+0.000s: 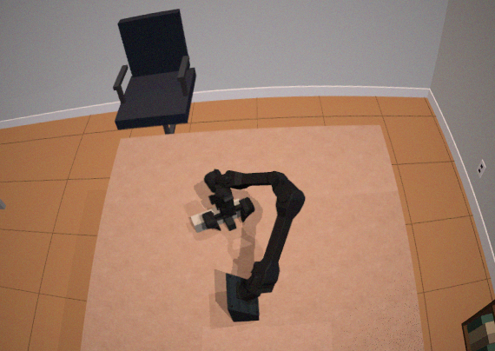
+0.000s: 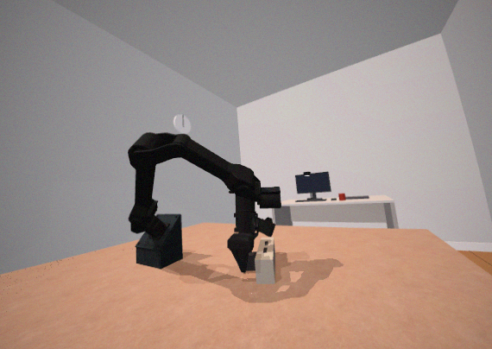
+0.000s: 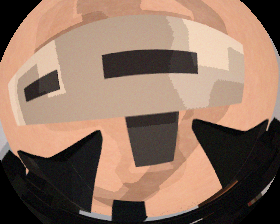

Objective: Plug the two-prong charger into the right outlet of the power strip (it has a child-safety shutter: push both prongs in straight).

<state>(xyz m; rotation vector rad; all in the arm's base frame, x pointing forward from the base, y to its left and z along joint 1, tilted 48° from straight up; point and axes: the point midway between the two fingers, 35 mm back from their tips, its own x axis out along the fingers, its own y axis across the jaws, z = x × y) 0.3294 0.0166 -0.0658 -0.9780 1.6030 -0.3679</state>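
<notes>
Now: the dark charger 2 cm ahead of my gripper tip, 1 cm to the left of it and 1 cm above it.
</notes>
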